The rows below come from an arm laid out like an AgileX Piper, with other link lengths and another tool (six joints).
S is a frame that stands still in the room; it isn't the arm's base.
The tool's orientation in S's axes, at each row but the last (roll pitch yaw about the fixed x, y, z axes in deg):
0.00 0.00 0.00
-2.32 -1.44 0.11
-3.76 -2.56 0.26
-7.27 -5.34 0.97
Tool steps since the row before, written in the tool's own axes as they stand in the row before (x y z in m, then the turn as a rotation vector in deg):
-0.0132 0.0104 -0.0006 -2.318 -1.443 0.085
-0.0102 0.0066 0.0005 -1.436 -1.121 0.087
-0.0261 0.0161 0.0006 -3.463 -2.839 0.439
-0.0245 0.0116 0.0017 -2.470 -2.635 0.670
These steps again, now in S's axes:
-0.0132 0.0104 -0.0006 -2.318 -1.443 0.085
-0.0102 0.0066 0.0000 -1.437 -1.119 0.096
-0.0261 0.0160 -0.0016 -3.475 -2.820 0.469
-0.0246 0.0113 -0.0021 -2.509 -2.572 0.764

